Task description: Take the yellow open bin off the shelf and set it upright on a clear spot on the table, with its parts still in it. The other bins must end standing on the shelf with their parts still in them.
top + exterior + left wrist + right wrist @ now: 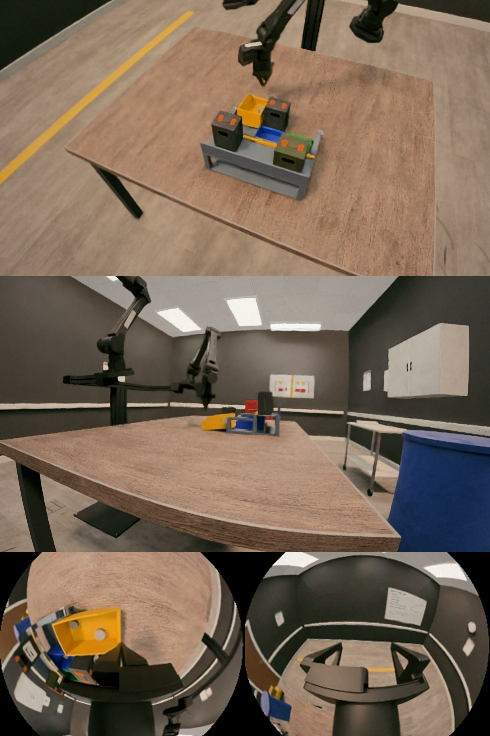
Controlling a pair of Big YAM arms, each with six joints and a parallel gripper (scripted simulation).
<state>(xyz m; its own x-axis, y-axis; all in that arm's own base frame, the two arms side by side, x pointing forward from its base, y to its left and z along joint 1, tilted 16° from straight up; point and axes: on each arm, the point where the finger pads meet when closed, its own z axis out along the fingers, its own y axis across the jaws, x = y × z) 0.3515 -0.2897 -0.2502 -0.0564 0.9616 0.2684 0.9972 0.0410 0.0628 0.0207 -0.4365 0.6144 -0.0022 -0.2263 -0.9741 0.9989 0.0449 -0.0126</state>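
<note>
Now: left hand 9 cm short of the yellow open bin and 7 cm above it. From my left hand the other things lie so: grey shelf 27 cm ahead, 13 cm to the left, 5 cm below; then dark lidded bin 11 cm to the left, 10 cm ahead, 5 cm below.
</note>
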